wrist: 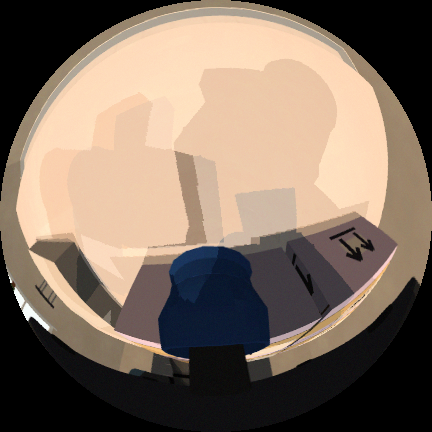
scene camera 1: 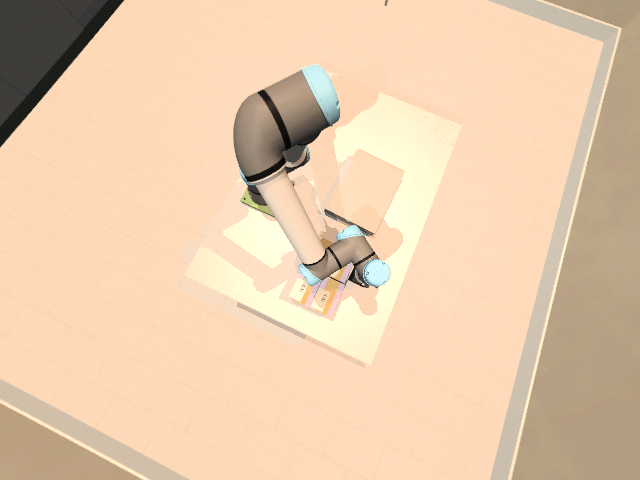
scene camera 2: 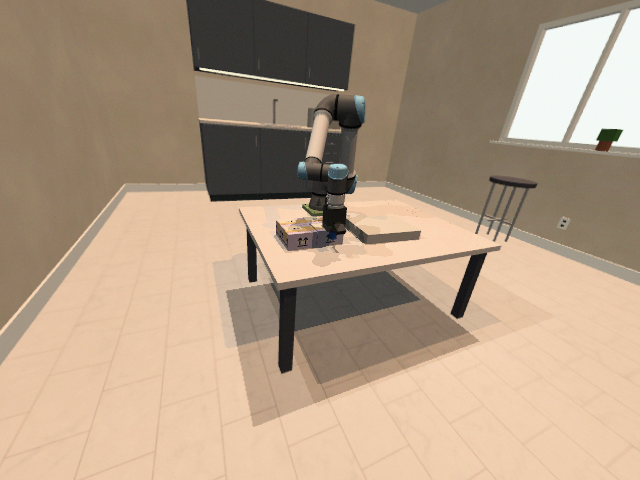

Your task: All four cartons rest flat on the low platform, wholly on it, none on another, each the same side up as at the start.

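Where they show: hand, its tool point: (wrist: pixel 210 279) (scene camera 2: pixel 332 237); arm's base, origin of its link: (scene camera 2: pixel 320 206).
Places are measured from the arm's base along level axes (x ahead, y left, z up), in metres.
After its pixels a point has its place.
Observation:
The cartons (scene camera 1: pixel 320 297) {y -0.375, x 0.373, z 0.052 m} (scene camera 2: pixel 301 233) {y -0.374, x 0.441, z 0.050 m} stand packed together on the table, left of the low platform (scene camera 1: pixel 366 190) {y 0.124, x 0.431, z 0.024 m} (scene camera 2: pixel 385 229) {y 0.082, x 0.493, z 0.024 m}, with orange and pink tops and mauve sides marked with arrows (wrist: pixel 346 257) {y -0.341, x 0.447, z 0.020 m}. The arm's wrist hides part of the group from above. My blue suction cup (scene camera 2: pixel 332 236) (wrist: pixel 209 257) hangs low, beside the group's mauve side at its end towards the platform, with its tip near the table top. It points down. I see nothing stuck to it. No carton lies on the platform.
The table (scene camera 1: pixel 413 143) {y 0.455, x 0.592, z -0.024 m} (scene camera 2: pixel 366 267) {y -0.205, x 0.691, z -0.024 m} carries the arm's green base plate (scene camera 1: pixel 251 200) {y -0.068, x -0.042, z -0.001 m} (scene camera 2: pixel 309 209) {y -0.088, x 0.012, z -0.005 m} behind the cartons. A stool (scene camera 2: pixel 512 182) stands on the floor off to the right, and dark kitchen cabinets line the back wall.

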